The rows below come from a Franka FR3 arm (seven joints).
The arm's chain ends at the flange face. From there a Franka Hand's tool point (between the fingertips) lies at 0.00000 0.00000 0.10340 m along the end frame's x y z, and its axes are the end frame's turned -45 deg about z.
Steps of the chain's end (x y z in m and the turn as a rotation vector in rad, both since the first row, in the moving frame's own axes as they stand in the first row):
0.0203 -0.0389 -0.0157 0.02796 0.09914 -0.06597
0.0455 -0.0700 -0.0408 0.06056 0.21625 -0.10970
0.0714 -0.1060 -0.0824 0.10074 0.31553 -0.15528
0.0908 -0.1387 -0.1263 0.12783 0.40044 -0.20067
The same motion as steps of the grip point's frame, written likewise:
0.0513 -0.0083 -0.0162 -0.05033 0.08987 -0.06597
0.1023 -0.0072 -0.0434 -0.11009 0.19573 -0.10970
0.1564 -0.0114 -0.0880 -0.15188 0.29435 -0.15528
0.2015 -0.0185 -0.1353 -0.19276 0.37354 -0.20067

